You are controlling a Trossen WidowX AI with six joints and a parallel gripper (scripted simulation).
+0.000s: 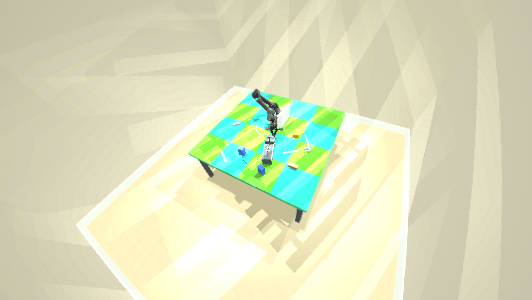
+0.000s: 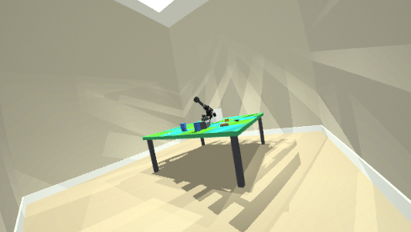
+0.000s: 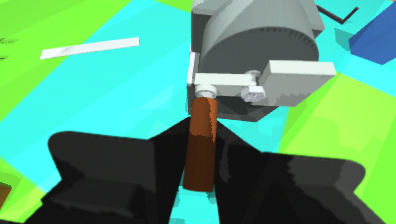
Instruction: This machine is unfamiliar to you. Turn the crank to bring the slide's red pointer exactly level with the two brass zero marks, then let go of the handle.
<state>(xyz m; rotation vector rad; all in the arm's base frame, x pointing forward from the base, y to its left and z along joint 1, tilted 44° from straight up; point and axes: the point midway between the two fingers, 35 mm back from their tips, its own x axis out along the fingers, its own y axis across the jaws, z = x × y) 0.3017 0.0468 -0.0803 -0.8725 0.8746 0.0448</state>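
The crank handle lies 20 mm behind my gripper tip, 10 mm to the right of it and 20 mm above it. Round my gripper tip: red pointer 200 mm ahead, 50 mm to the left, 20 mm above; orange piece 160 mm behind, 180 mm to the left, 40 mm below; tan block 200 mm ahead, 310 mm to the left, 50 mm below.
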